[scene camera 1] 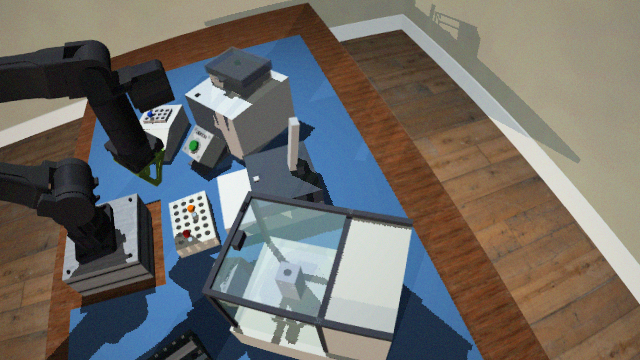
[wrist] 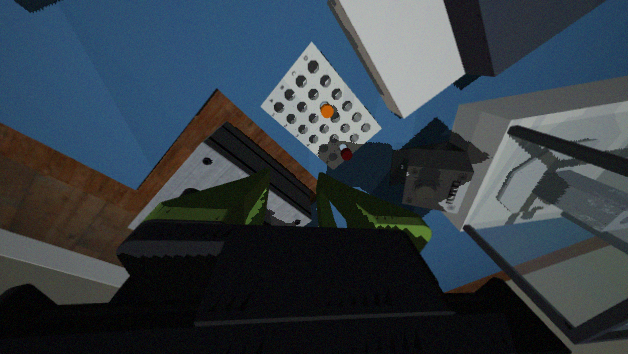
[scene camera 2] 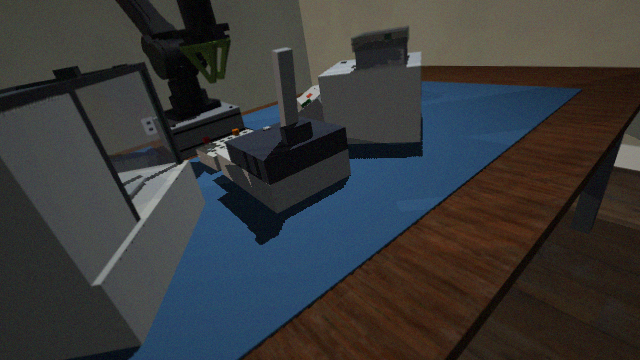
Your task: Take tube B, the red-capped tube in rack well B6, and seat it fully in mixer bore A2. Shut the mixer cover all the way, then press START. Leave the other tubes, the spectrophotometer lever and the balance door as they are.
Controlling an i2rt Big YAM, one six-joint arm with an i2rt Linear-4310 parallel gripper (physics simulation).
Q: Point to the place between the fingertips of my gripper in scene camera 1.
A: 153, 180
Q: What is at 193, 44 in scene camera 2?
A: My gripper.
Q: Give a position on a PRINT button box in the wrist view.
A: At 436, 176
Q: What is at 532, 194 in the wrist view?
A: A glass-walled enclosure.
